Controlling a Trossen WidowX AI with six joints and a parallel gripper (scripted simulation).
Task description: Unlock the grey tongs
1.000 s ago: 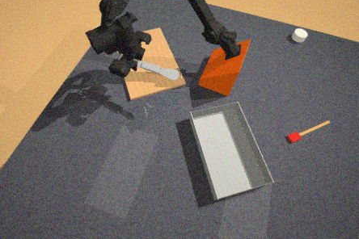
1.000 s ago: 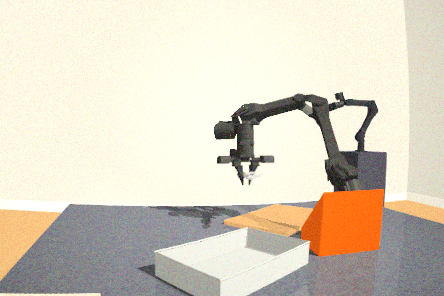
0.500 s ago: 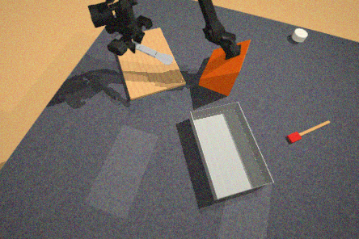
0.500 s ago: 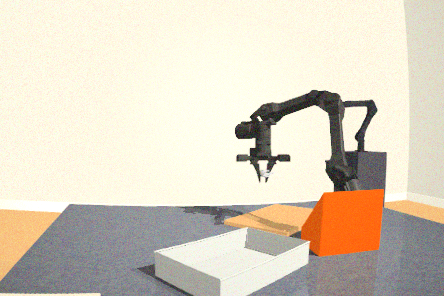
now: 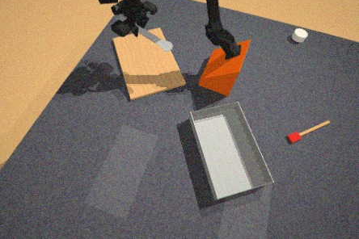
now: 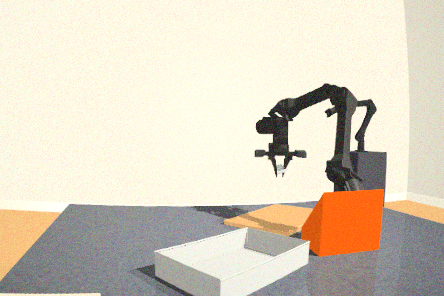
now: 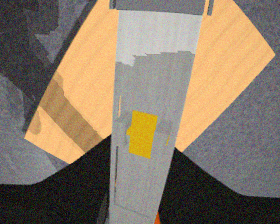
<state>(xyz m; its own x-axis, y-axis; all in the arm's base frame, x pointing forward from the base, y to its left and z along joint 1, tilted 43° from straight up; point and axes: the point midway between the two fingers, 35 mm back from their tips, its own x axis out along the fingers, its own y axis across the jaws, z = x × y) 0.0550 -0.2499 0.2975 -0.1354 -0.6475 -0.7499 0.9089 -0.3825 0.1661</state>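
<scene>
Now: gripper tip 4 cm below the yellow lock piece, 2 cm to the left of it and 1 cm past it. The rest, counted from my gripper tip: roasting tin: 43 cm to the left, 31 cm ahead, 12 cm below; wooden board: 14 cm below, 2 cm to the left.
</scene>
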